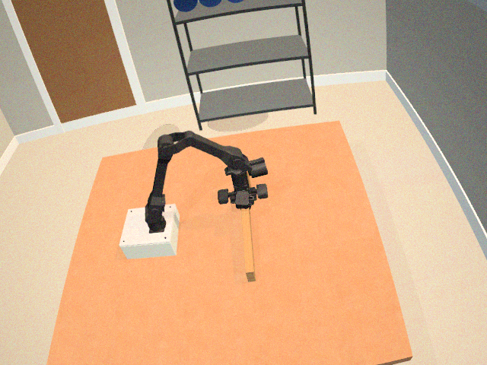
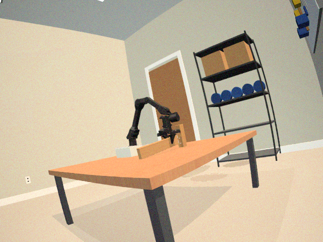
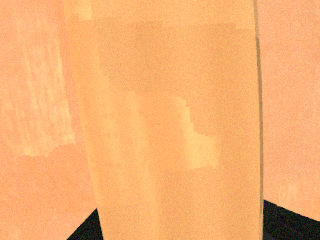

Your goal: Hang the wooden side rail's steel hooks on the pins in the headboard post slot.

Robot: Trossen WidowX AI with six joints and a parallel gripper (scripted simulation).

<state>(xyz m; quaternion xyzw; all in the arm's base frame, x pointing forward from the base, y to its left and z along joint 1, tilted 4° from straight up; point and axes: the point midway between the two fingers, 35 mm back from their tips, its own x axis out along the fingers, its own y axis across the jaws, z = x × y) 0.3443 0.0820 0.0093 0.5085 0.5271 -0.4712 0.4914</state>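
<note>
The wooden headboard post lies 14 cm to the left of my gripper tip, 4 cm above it and 1 cm behind it.
</note>
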